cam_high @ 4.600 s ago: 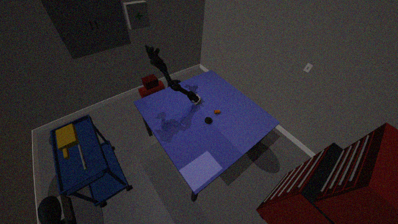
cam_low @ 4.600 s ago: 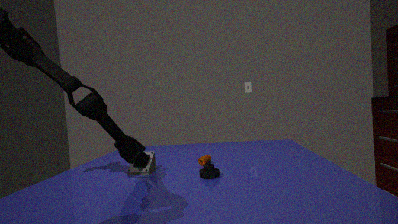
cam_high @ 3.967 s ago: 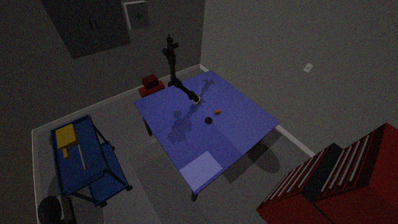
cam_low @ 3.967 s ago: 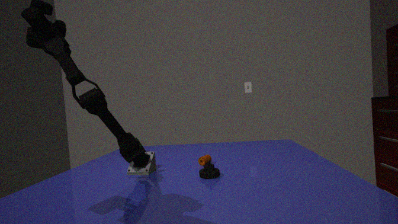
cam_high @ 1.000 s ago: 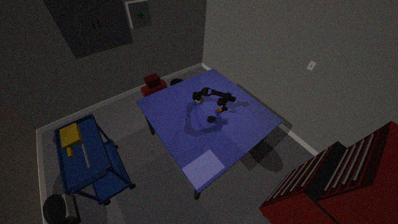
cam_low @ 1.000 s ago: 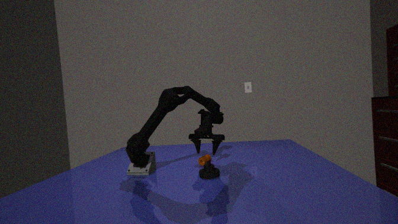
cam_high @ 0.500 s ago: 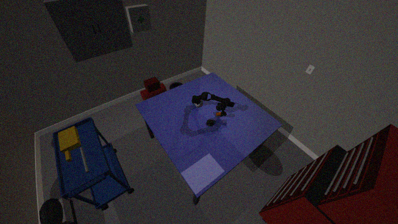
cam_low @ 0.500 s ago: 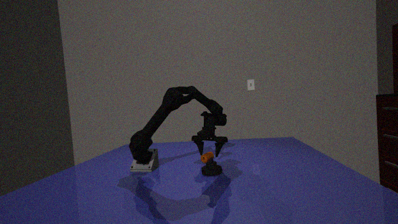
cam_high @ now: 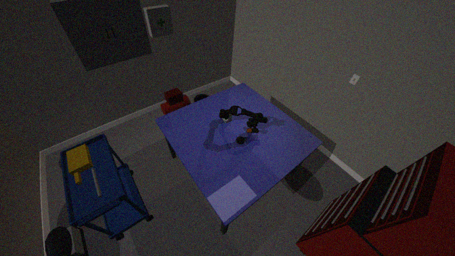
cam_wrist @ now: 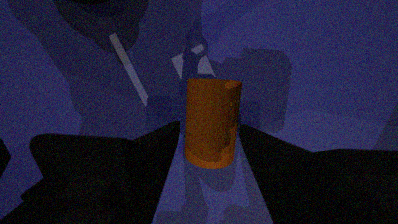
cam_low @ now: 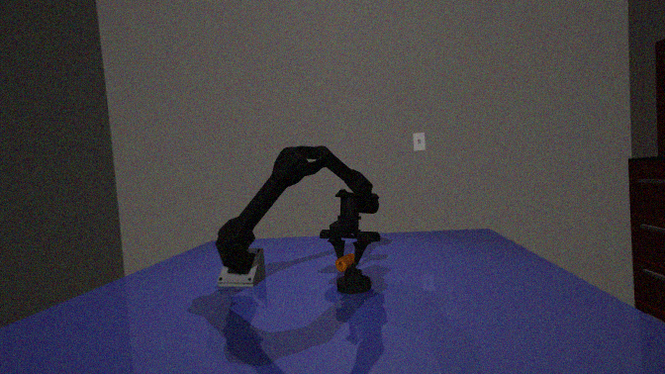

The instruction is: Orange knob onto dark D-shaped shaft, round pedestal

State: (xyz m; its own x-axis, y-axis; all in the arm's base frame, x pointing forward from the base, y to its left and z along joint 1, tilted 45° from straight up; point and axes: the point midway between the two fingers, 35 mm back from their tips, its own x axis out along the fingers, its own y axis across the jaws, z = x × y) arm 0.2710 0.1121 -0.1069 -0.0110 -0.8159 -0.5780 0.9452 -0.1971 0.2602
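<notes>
Right now the orange knob is 10 mm to the right of my gripper tip and 10 mm above it. Also, from my gripper tip: dark round pedestal: 60 mm ahead, 170 mm to the right, 20 mm above.
</notes>
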